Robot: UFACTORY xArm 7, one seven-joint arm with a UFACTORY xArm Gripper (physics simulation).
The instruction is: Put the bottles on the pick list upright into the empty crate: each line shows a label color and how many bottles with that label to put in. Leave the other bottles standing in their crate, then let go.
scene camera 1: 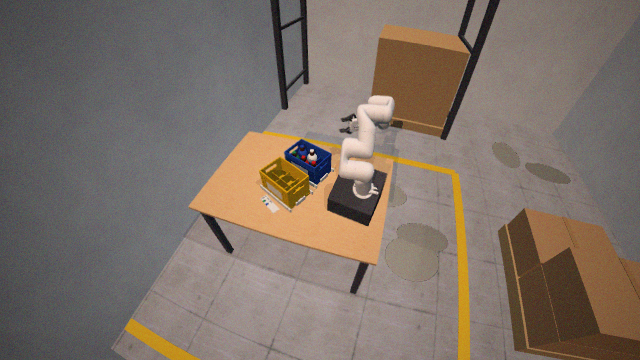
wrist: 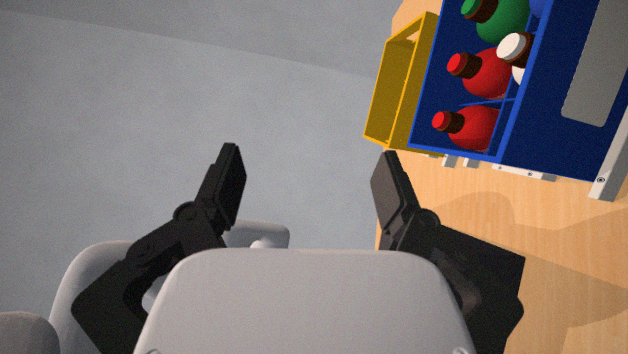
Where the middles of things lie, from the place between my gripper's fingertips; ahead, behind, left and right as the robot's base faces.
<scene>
I see my gripper 300 mm above the white bottle (wrist: pixel 514 49), 180 mm short of it and 60 mm to the right of it.
</scene>
